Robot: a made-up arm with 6 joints. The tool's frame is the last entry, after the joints.
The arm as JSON. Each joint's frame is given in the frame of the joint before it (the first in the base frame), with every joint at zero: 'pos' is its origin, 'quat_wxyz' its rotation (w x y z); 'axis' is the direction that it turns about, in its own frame. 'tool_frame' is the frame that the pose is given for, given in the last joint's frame.
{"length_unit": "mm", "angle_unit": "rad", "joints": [
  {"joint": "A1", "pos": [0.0, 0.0, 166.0], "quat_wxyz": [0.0, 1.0, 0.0, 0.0], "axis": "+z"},
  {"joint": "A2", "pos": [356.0, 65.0, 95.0], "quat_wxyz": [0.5, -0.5, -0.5, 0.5], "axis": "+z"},
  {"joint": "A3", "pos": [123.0, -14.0, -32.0], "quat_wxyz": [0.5, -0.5, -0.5, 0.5], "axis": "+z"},
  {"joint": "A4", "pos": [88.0, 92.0, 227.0], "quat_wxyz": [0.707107, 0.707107, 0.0, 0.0], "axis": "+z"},
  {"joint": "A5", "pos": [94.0, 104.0, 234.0], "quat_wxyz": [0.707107, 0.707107, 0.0, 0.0], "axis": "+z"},
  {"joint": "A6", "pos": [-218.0, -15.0, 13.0], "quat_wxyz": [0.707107, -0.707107, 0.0, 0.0], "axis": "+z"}
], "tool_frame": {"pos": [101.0, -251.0, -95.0], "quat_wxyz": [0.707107, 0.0, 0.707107, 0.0]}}
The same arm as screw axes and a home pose.
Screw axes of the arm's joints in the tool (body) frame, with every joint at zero. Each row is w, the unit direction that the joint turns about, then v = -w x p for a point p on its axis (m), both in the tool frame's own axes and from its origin. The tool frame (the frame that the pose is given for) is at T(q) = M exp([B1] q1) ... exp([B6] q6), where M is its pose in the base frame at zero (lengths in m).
B1 = (0, 0, -1, -0.1210, -0.3560, 0.0000)
B2 = (-1, 0, 0, 0.0000, 0.0510, 0.0560)
B3 = (0, 1, 0, 0.0650, 0.0000, 0.0320)
B4 = (-1, 0, 0, 0.0000, -0.0230, 0.1600)
B5 = (0, -1, 0, 0.1170, 0.0000, 0.1100)
B6 = (-1, 0, 0, 0.0000, 0.1010, 0.2510)
M: xyz 0.3560 -0.1210 0.1220 (m) rpy 0.00 0.00 0.00 (deg, as in URDF)

